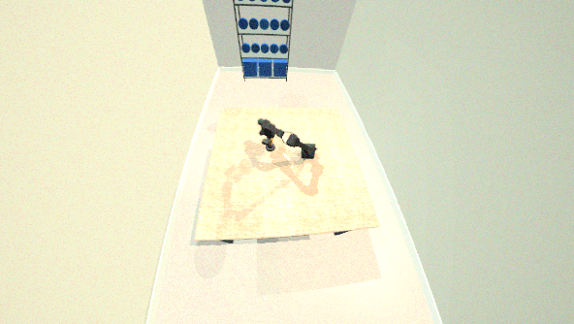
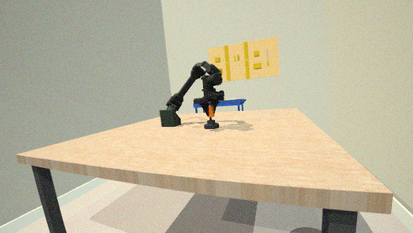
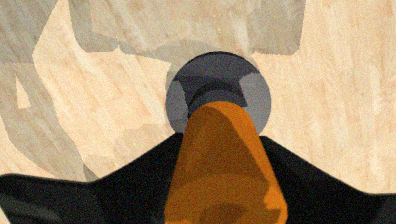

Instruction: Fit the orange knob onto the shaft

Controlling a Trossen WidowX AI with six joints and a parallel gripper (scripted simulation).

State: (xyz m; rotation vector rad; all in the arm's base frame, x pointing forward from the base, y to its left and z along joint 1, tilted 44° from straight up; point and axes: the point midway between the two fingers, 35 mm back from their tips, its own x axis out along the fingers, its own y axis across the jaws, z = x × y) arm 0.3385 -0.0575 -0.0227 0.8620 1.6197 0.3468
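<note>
Right now my gripper tip is 20 mm below the orange knob. Round my gripper tip: pedestal 40 mm below.
</note>
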